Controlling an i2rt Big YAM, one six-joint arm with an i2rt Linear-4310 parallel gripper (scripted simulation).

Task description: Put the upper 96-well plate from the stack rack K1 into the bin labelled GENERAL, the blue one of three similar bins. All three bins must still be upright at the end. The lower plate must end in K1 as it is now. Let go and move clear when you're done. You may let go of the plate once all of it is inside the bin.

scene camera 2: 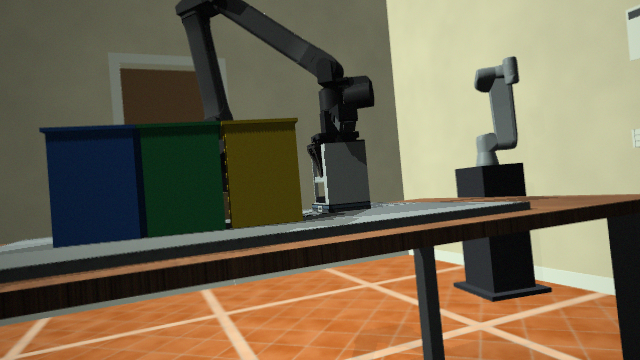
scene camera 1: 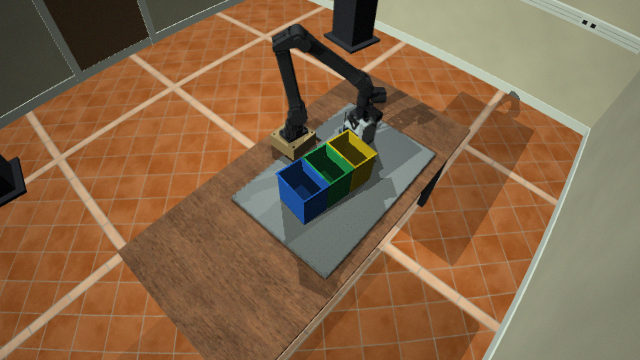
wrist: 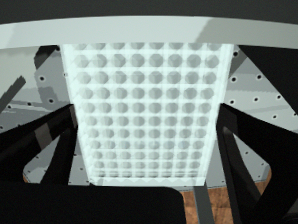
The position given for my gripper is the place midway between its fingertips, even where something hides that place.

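Observation:
You can see my gripper (scene camera 2: pixel 338 176). There's a yellow bin (scene camera 2: pixel 261 158), and that yellow bin also shows in scene camera 1 (scene camera 1: pixel 352 148), but the yellow bin is out of frame in the wrist view. There's a green bin (scene camera 2: pixel 182 175) too, and the green bin can be seen in scene camera 1 (scene camera 1: pixel 336 171), while in the wrist view the green bin is out of frame. A blue bin (scene camera 2: pixel 96 187) is here as well, and the blue bin is also visible in scene camera 1 (scene camera 1: pixel 299 179). And I see a white 96-well plate (wrist: pixel 178 153).

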